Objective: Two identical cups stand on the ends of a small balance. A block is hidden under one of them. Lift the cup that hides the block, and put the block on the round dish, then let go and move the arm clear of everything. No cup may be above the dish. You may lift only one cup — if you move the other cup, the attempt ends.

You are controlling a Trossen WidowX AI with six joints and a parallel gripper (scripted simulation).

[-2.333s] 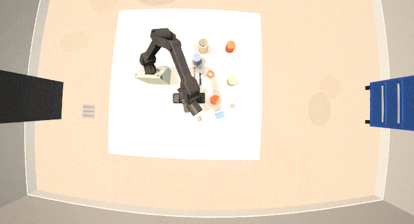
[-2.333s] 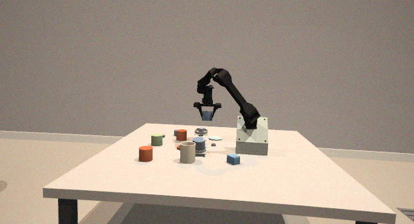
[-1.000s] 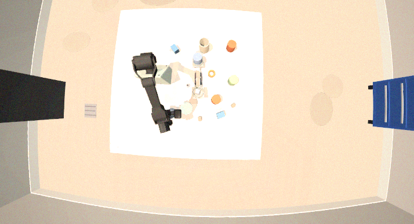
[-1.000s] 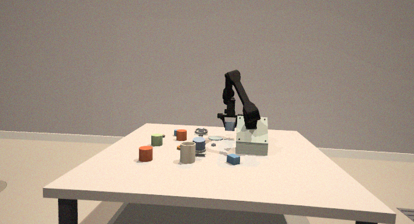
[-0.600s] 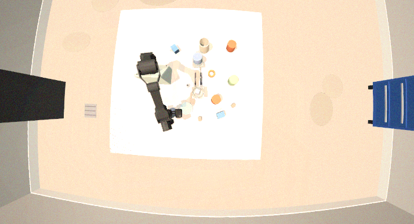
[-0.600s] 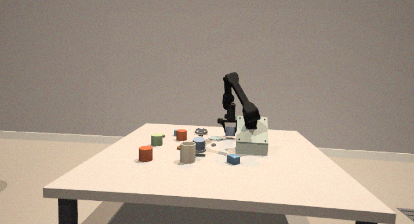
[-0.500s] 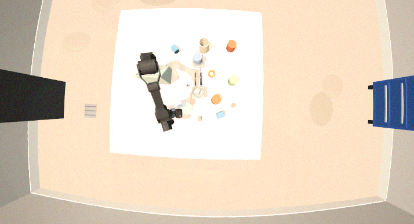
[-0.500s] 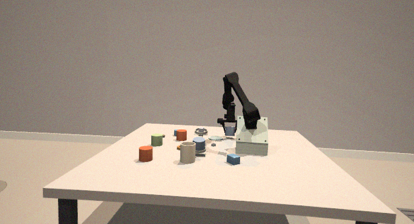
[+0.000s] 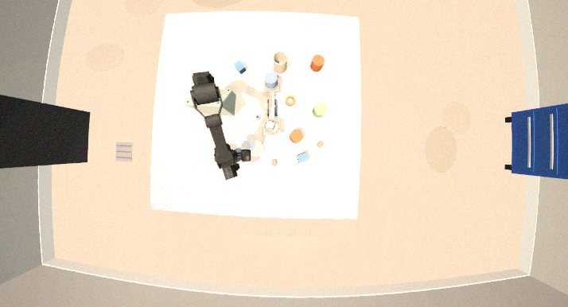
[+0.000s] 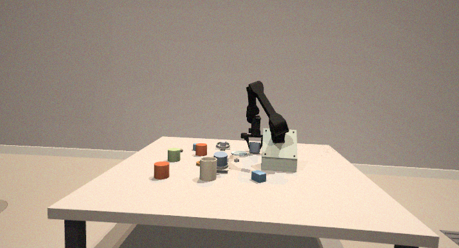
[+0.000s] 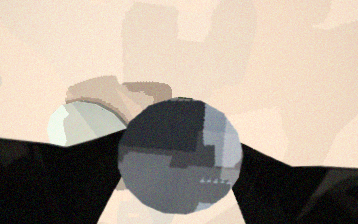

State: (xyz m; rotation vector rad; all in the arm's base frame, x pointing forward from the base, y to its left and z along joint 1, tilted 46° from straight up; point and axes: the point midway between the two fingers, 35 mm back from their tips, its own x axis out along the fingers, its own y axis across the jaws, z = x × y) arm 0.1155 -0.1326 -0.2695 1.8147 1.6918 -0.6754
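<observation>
My gripper tip is now 20 cm short of the grey block, 16 cm to the right of it and 6 cm below it. Also, from my gripper tip: pale round dish (10 cm ahead, 4 cm to the left, 2 cm below); then green cylinder (46 cm ahead, 27 cm to the left, 1 cm above); then nut (11 cm ahead, 22 cm to the left, 2 cm below).
</observation>
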